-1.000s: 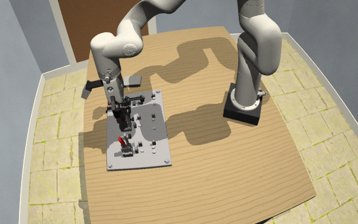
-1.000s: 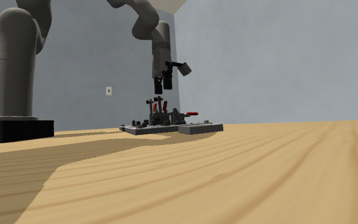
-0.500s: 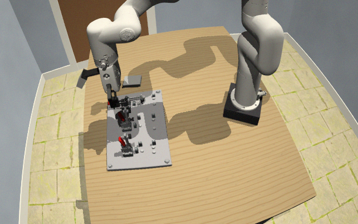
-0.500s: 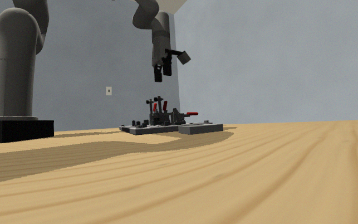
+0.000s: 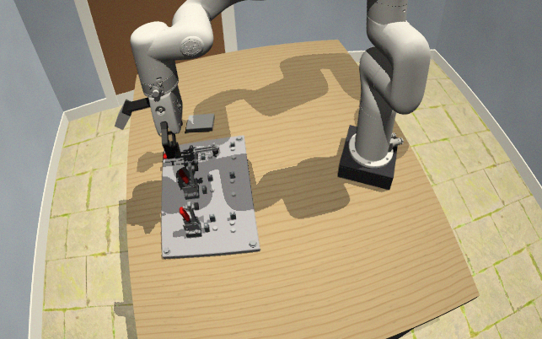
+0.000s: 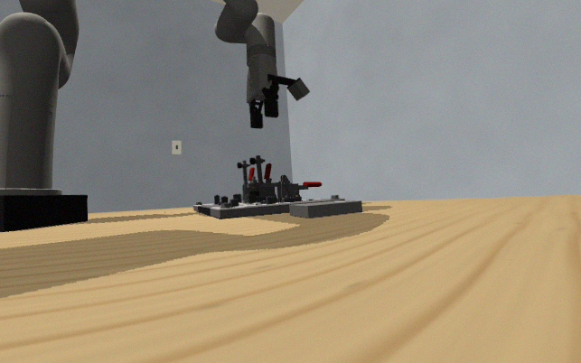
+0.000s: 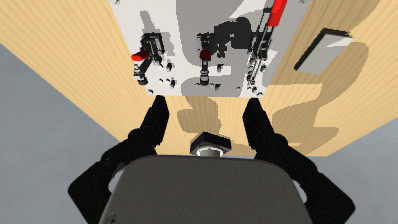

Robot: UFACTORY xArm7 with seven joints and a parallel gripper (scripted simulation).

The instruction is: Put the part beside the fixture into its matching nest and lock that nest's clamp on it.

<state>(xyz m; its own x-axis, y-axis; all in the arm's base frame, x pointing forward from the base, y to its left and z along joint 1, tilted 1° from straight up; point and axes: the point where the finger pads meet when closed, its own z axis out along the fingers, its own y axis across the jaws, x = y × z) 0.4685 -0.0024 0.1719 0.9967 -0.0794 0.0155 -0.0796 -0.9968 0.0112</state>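
Right now the flat grey part is 250 mm to the right of my hand, 210 mm below it and 50 mm behind it. The rest, counted from my hand: grey fixture plate (210 mm below, 30 mm behind, 10 mm to the left).
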